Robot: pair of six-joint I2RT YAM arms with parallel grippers.
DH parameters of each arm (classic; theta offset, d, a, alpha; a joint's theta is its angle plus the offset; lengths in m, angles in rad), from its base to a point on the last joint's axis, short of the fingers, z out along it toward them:
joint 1: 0 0.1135 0.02 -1.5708
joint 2: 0 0 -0.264 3.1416
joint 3: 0.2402 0 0.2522 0
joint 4: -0.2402 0 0.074 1.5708
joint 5: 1.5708 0 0 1.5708
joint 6: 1.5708 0.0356 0 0
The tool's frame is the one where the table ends.
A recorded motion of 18 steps. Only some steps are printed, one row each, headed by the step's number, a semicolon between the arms.
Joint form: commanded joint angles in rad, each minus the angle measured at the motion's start. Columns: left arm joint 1, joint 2, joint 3, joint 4, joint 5, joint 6; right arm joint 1, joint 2, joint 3, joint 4, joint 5, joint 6.
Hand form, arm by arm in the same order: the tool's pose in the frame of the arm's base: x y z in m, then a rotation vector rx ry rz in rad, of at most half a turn. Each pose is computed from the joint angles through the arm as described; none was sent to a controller.
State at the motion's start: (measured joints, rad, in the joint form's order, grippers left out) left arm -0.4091 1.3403 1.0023 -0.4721 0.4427 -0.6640; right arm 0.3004 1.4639 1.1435 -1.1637 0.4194 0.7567
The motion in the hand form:
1: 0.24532 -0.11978 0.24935 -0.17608 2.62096 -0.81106; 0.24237 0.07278 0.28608 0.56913 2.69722 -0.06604
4: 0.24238 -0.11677 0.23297 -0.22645 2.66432 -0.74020; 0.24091 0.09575 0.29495 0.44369 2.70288 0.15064
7: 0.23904 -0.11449 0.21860 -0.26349 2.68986 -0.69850; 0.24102 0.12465 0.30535 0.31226 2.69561 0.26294
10: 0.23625 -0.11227 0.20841 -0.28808 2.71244 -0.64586; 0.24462 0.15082 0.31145 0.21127 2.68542 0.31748
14: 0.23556 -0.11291 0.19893 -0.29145 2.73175 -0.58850; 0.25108 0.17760 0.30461 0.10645 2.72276 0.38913
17: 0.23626 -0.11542 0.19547 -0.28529 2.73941 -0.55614; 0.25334 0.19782 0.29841 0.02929 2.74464 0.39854
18: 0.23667 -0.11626 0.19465 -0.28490 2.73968 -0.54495; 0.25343 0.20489 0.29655 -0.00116 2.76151 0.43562
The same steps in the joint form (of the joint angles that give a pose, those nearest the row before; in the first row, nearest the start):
1: -0.0044 -0.0075 -0.0483 -0.0702 -0.1254 0.0087; 0.0237 -0.0918 0.0564 0.0779 -0.1875 -0.0535
4: -0.0039 0.0029 -0.0916 -0.0689 -0.1676 -0.0038; 0.0937 -0.0998 0.0753 0.1357 -0.3039 -0.0605
7: -0.0043 0.0090 -0.1370 -0.0490 -0.1927 -0.0177; 0.1869 -0.0712 0.1304 0.1631 -0.3432 -0.0563
10: -0.0049 0.0153 -0.1656 -0.0456 -0.2233 -0.0219; 0.2606 -0.0207 0.1909 0.1856 -0.3508 -0.0556
14: -0.0129 0.0344 -0.1828 -0.0378 -0.2582 -0.0183; 0.3171 0.0535 0.2318 0.2153 -0.4036 -0.0650
17: -0.0235 0.0499 -0.1819 -0.0357 -0.2807 -0.0170; 0.3634 0.1093 0.2641 0.2250 -0.4118 -0.0734
18: -0.0269 0.0547 -0.1807 -0.0343 -0.2896 -0.0177; 0.3770 0.1264 0.2743 0.2303 -0.4424 -0.0747

